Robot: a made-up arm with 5 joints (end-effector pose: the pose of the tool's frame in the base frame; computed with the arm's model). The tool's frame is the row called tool.
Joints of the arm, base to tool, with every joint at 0 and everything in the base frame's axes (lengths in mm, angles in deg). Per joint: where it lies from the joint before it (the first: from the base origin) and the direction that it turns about. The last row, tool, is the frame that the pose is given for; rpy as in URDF.
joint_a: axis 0 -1 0 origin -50 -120 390
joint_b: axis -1 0 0 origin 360 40 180
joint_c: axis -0.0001 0.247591 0.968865 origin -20 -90 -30
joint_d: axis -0.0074 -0.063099 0.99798 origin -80 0 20
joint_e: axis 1 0 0 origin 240 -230 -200
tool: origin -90 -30 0 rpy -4.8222 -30.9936 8.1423
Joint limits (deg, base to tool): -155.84..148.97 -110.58..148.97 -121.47..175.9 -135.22..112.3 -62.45..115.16
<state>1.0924 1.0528 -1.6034 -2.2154 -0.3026</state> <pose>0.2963 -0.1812 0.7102 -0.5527 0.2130 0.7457 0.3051</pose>
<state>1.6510 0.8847 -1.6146 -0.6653 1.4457</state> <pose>-0.0634 -0.3567 0.5236 -0.2273 0.7621 0.1159 0.5950</pose>
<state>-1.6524 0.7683 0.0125 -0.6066 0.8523</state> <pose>0.2032 -0.5162 0.1322 -0.1579 0.3442 -0.0777 0.9222</pose>
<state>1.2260 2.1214 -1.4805 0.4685 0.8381</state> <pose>-0.4932 -0.0868 0.8195 -0.6186 -0.7813 -0.0657 0.0507</pose>
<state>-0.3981 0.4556 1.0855 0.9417 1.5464</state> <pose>0.2890 -0.1455 0.1570 0.5135 0.6850 0.2132 0.4708</pose>
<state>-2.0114 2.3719 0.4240 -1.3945 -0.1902</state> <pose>0.4250 0.0785 0.0513 -0.5313 -0.1104 0.7559 0.3663</pose>
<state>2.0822 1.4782 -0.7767 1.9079 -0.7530</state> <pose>-0.5014 -0.1989 0.8348 -0.9570 -0.1814 -0.1501 0.1693</pose>
